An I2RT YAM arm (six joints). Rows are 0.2 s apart.
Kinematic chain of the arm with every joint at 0, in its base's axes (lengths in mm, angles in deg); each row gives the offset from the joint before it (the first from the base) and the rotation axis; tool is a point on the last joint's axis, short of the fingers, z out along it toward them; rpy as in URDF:
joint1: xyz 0 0 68 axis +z
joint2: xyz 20 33.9 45.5 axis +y
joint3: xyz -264 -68.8 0 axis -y
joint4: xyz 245 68.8 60 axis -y
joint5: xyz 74 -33.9 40.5 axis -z
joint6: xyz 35.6 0 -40.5 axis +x
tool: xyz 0 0 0 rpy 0 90 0
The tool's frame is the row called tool.
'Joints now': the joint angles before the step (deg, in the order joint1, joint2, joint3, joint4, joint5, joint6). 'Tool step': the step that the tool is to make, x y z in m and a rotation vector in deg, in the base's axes. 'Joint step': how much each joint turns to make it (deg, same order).
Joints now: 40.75, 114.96, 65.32, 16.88, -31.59, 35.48
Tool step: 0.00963, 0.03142, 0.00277, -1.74, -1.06, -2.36
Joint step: 2.58, 4.56, 8.13, -3.40, 5.24, 1.12
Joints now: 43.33, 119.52, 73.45, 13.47, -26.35, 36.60
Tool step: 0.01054, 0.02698, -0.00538, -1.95, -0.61, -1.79
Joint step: 1.75, 5.38, 7.91, -3.27, 3.96, 0.44
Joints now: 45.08, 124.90, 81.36, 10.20, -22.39, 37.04
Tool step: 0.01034, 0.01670, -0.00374, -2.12, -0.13, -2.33
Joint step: 0.74, 4.00, 6.51, -3.78, 3.43, 0.43
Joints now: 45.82, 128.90, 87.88, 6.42, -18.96, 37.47
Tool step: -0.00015, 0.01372, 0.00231, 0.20, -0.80, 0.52
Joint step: 1.14, 1.71, 3.32, -0.92, 0.76, -0.02
